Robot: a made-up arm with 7 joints.
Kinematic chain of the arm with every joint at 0, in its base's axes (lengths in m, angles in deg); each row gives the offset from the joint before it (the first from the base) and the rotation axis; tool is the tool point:
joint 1: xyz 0 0 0.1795 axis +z
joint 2: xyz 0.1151 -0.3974 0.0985 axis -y
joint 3: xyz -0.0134 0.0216 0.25 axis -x
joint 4: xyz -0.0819 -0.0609 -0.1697 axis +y
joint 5: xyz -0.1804 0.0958 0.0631 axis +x
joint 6: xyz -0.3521 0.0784 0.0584 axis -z
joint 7: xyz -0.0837 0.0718 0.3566 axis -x
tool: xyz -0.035 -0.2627 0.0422
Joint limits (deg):
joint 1: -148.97..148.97
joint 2: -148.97..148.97
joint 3: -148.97..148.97
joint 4: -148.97..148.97
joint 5: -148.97..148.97
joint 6: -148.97..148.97
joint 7: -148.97..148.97
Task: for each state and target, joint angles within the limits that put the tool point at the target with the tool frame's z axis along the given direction. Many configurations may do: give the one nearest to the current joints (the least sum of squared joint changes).
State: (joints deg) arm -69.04 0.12 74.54 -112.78 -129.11 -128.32 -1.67
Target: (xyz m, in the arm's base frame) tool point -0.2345 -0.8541 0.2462 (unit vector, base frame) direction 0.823 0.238 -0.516
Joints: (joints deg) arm -29.13 3.72 88.38 -97.67 -134.44 -96.55 -30.99
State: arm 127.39 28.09 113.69 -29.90 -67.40 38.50 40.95
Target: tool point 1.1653 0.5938 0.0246 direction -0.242 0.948 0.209
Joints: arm 137.41 27.29 130.23 -28.84 -86.37 40.80 63.38
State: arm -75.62 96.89 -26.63 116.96 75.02 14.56 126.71
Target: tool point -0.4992 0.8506 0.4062 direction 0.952 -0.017 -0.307
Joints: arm -100.46 119.12 -24.50 81.90 47.37 11.29 148.97
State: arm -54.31 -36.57 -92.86 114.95 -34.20 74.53 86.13
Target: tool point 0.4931 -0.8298 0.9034 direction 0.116 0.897 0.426
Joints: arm -45.09 -18.48 -83.68 126.93 -36.33 71.57 84.93
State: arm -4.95 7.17 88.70 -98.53 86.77 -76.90 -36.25
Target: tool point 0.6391 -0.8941 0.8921 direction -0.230 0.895 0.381
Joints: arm 26.61 -8.17 109.73 -110.92 47.06 -39.47 -76.09
